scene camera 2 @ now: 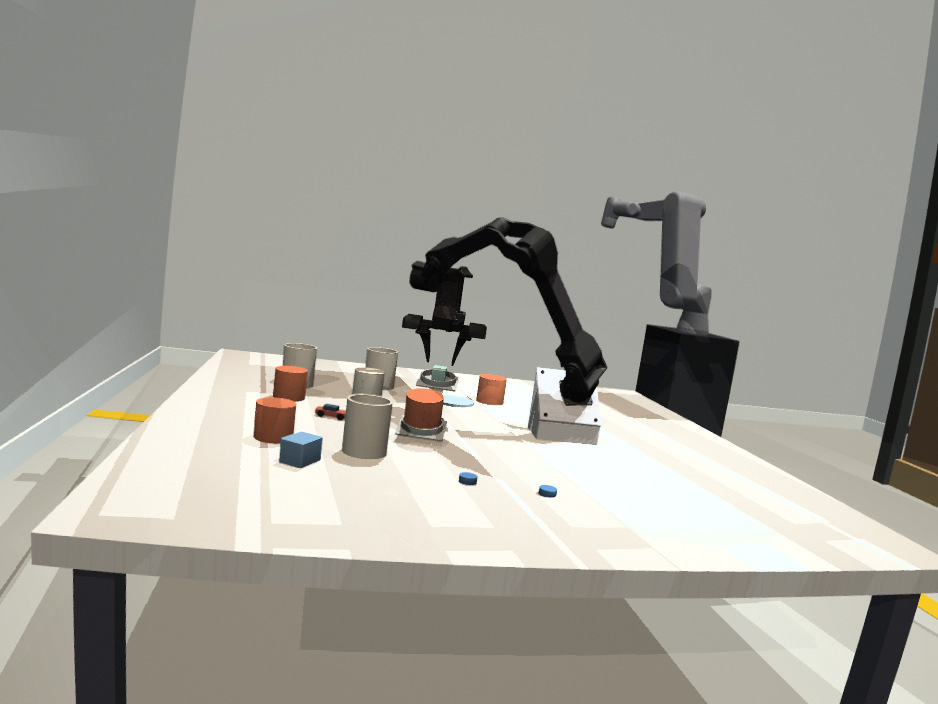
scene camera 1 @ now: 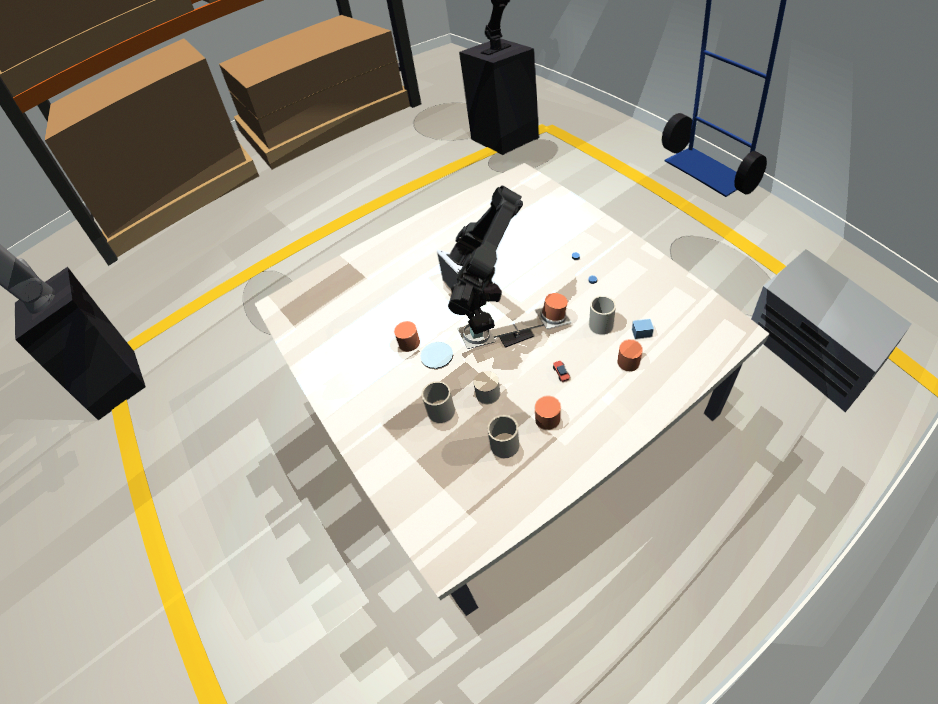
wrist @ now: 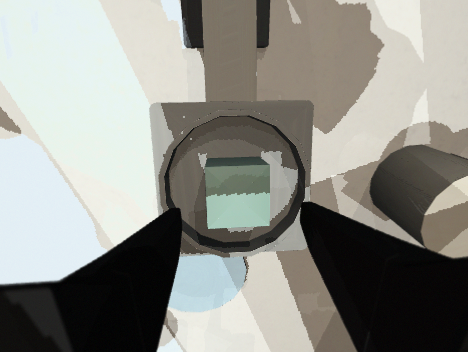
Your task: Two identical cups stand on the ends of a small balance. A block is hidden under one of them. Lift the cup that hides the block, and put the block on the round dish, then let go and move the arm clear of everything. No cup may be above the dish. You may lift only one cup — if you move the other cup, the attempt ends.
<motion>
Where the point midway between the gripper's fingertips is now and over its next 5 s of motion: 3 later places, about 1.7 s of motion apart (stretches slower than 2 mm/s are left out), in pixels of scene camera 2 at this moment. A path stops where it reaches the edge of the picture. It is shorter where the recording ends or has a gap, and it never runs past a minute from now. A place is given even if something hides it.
The gripper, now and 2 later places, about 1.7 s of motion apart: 440, 363; 442, 339; 454, 393
</motion>
